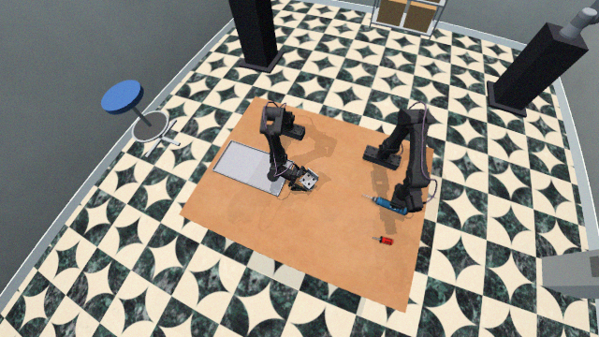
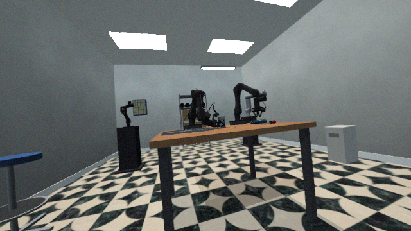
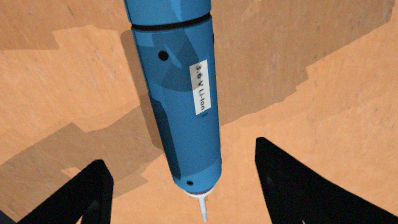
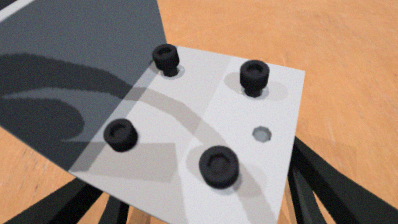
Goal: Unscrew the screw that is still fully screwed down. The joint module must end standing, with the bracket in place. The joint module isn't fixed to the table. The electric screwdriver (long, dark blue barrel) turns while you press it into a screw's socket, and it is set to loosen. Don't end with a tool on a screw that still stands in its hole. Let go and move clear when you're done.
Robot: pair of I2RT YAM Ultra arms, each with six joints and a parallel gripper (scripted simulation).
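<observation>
My right hand is right at the round joint module. From my right hand the other things lie so: grey mat (330 mm to the right, 20 mm below); then grey bracket (40 mm above); then screw (10 mm ahead, 20 mm to the right, 40 mm above).
</observation>
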